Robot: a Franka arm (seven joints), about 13 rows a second.
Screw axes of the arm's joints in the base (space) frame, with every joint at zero. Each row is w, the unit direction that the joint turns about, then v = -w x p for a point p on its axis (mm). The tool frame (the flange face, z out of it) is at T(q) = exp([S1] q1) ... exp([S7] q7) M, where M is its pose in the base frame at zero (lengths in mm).
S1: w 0 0 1 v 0 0 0
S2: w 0 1 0 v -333 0 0
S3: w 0 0 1 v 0 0 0
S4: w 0 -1 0 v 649 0 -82.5
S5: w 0 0 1 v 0 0 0
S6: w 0 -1 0 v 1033 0 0
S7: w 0 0 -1 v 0 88 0
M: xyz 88 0 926 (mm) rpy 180 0 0 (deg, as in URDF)
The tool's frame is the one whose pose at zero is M.
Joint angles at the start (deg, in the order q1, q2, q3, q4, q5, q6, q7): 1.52, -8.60, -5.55, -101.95, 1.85, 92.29, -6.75
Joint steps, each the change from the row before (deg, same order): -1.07, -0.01, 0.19, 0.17, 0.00, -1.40, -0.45; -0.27, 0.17, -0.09, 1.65, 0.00, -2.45, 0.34; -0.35, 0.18, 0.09, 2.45, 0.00, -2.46, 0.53; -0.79, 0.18, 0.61, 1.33, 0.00, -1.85, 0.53; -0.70, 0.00, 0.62, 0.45, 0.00, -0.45, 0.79
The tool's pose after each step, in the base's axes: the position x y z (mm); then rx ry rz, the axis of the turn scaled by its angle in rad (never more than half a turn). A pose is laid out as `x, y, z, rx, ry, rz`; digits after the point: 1 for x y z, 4 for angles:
504.2, -43.2, 608.3, -3.0902, -0.0620, 0.0547
501.4, -46.2, 616.8, -3.0882, -0.0450, 0.0806
498.7, -48.2, 631.6, -3.0886, -0.0257, 0.0860
496.4, -49.0, 638.3, -3.0889, -0.0076, 0.1050
495.6, -49.3, 641.3, -3.0908, 0.0157, 0.1056

